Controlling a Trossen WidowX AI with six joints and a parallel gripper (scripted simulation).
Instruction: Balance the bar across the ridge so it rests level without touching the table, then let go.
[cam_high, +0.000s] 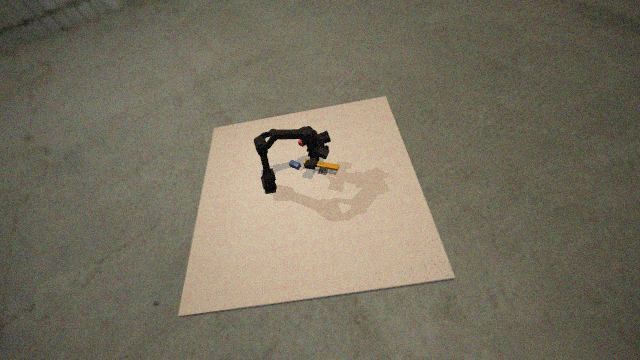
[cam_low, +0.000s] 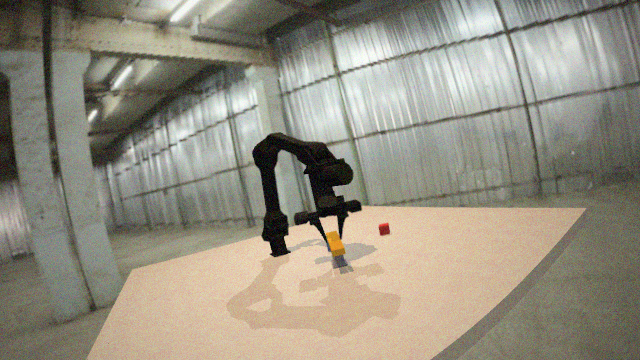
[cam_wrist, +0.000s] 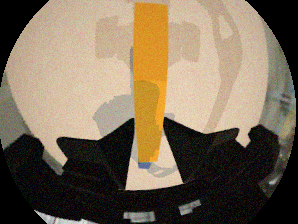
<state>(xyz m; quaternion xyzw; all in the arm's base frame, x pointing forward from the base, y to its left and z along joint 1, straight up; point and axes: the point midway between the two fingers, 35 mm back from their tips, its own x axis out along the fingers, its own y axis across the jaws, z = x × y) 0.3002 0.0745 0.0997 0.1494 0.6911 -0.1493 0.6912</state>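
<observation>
The orange bar is 30 mm ahead of my gripper tip and 10 mm to the right of it. Round my gripper tip: small red cube 90 mm behind, 240 mm to the left, 50 mm below; then blue block 140 mm behind, 70 mm to the left, 50 mm below.
</observation>
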